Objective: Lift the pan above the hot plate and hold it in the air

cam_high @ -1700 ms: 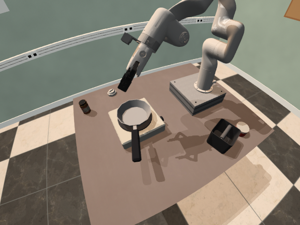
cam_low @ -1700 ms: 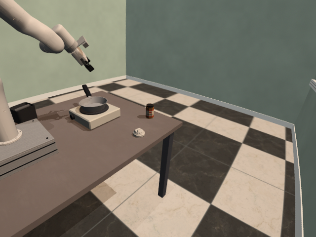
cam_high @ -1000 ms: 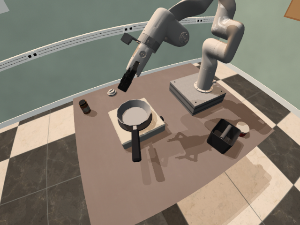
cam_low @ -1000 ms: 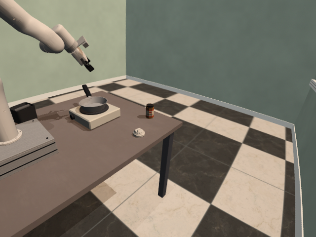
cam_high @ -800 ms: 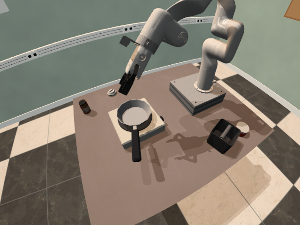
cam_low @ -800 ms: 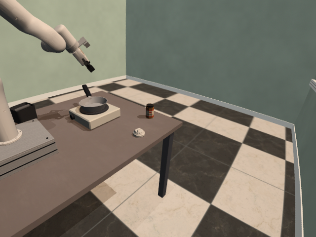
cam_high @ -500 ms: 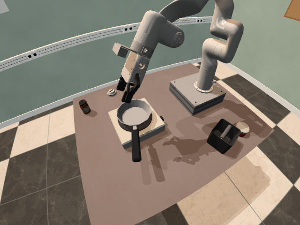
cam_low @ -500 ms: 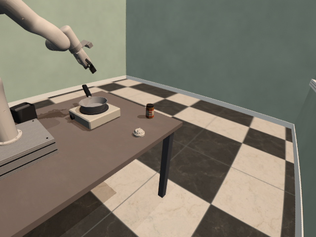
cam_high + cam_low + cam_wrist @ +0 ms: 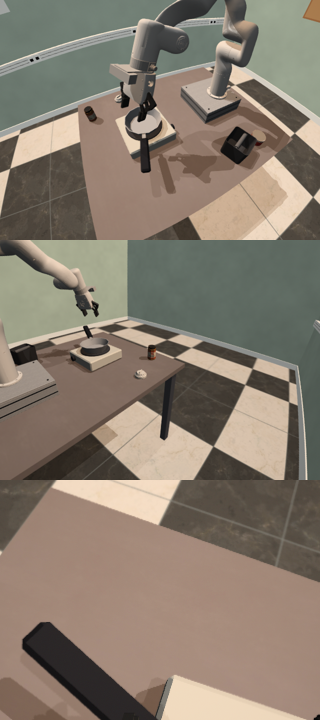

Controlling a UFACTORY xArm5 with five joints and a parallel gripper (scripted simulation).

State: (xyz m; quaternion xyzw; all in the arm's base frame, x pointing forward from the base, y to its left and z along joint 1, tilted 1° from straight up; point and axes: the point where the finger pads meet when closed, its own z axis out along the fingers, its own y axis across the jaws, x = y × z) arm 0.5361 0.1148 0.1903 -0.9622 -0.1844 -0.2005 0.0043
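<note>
My gripper is now 170 mm above the pan, 40 mm to the left of it and 30 mm past it. From my hand the other things lie so: cream hot plate 240 mm below, 90 mm to the right, 70 mm behind; white round thing 440 mm to the right, 260 mm below, 10 mm ahead.
</note>
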